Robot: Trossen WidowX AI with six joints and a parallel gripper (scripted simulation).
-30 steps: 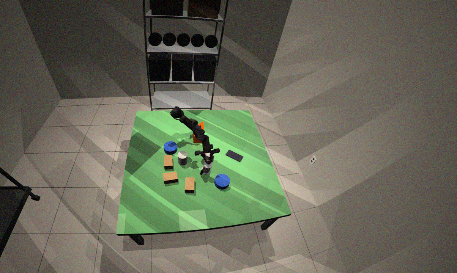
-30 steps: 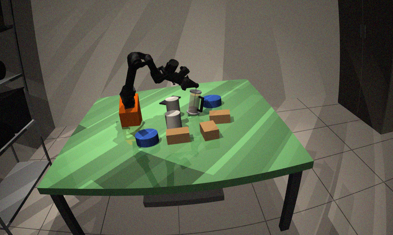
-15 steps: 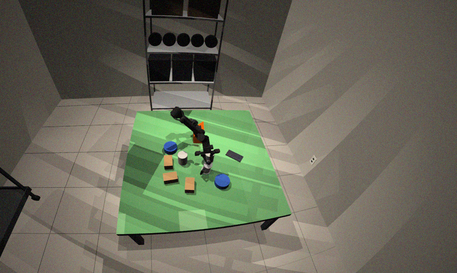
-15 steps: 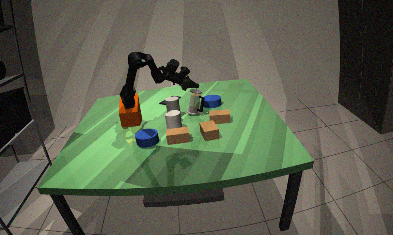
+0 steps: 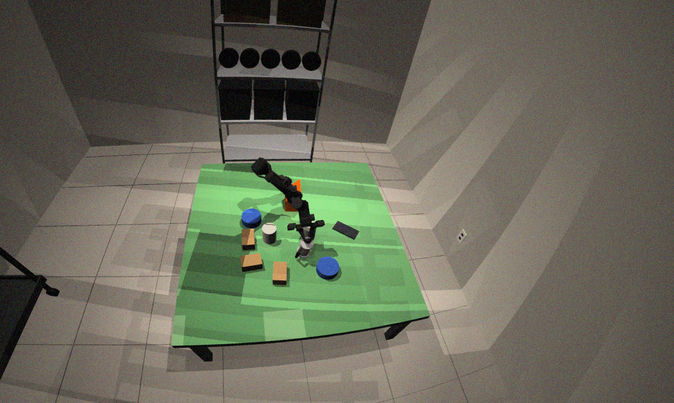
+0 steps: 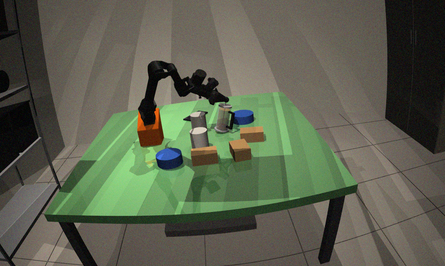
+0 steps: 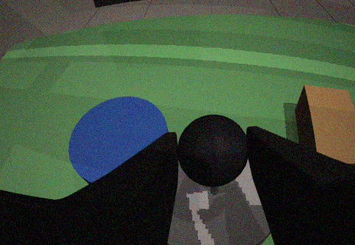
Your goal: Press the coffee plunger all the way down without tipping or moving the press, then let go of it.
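The glass coffee press lies 80 mm below my gripper tip, 20 mm to the right of it and 20 mm behind it. The rest, counted from my gripper tip: black flat plate 270 mm to the left, 190 mm behind, 160 mm below.
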